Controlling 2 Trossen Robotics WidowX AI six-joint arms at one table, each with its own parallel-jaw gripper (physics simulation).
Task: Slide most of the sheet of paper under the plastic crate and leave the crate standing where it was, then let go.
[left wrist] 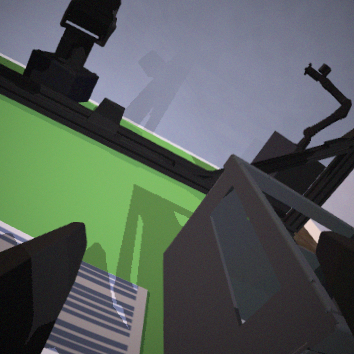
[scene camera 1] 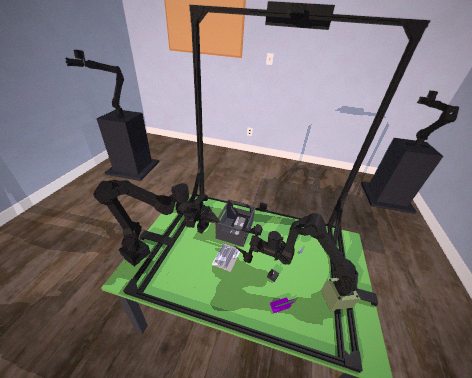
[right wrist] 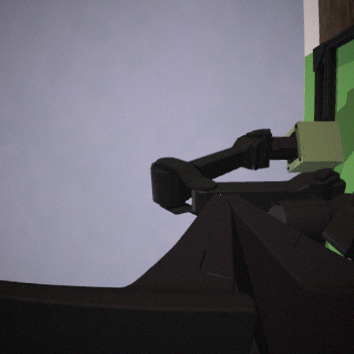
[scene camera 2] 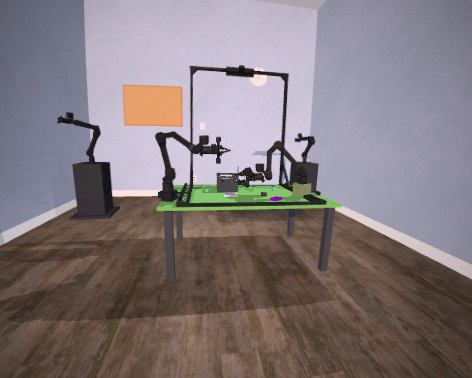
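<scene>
A white sheet of paper with grey-blue stripes lies flat on the table, in front of the dark grey plastic crate. The crate stands upright; in the left wrist view a strip of green separates it from the paper's visible edge. My left gripper is open and low beside the crate's right front; the crate's near corner shows between its fingers, and its left finger hides part of the paper. My right gripper is shut and empty, high above the crate's left side.
A small black box and a purple object lie right of the paper. A small blue item lies farther right. Pale objects show inside the crate. Black rails edge the table.
</scene>
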